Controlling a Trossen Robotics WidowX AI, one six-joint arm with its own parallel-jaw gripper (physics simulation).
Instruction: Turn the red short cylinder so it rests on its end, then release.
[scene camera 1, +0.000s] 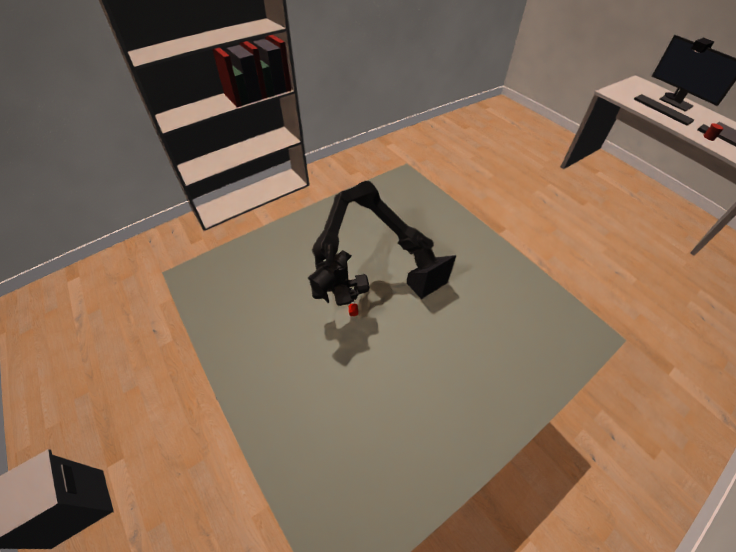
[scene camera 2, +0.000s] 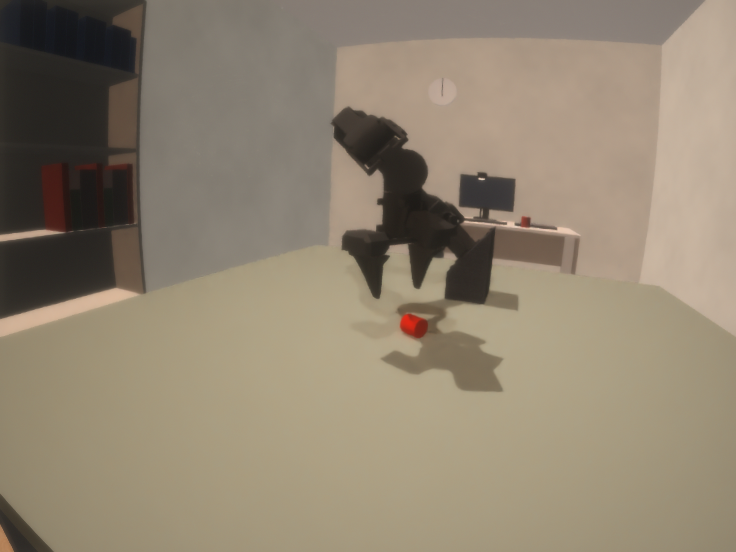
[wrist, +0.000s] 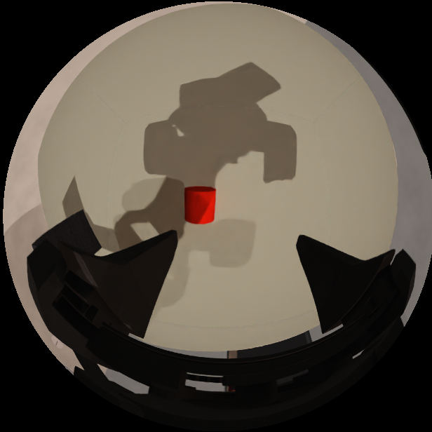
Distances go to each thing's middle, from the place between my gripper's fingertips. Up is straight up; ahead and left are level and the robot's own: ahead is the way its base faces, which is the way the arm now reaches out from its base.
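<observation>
Red short cylinder (wrist: 199, 201): 3 cm behind my hand, 6 cm below it and 2 cm to the left of it.
</observation>
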